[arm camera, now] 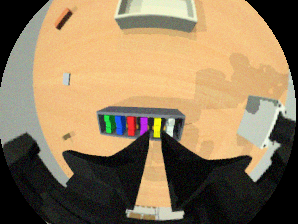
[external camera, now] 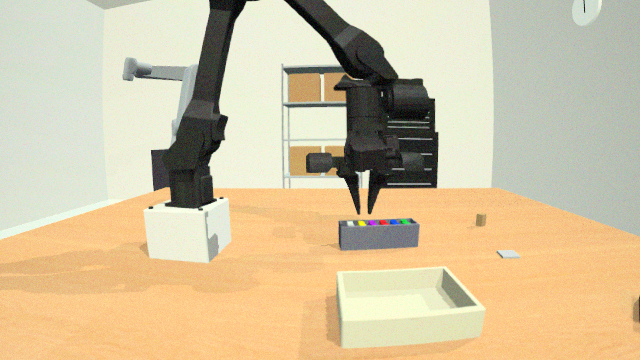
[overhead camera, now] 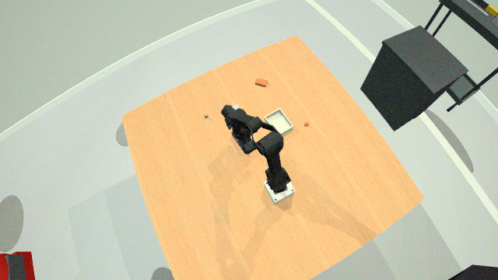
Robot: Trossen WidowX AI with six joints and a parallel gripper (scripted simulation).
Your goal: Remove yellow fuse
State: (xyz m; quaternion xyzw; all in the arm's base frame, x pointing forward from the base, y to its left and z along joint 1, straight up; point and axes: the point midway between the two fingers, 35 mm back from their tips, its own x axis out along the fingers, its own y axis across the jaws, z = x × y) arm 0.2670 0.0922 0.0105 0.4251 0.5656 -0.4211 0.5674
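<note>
The yellow fuse is 30 mm below my gripper tip. Round my gripper tip: flat grey tile: 240 mm ahead, 50 mm below, 20 mm to the right; then cream tray: 210 mm to the right, 60 mm ahead, 50 mm below; then small tan cube: 240 mm ahead, 150 mm to the left, 40 mm below.
</note>
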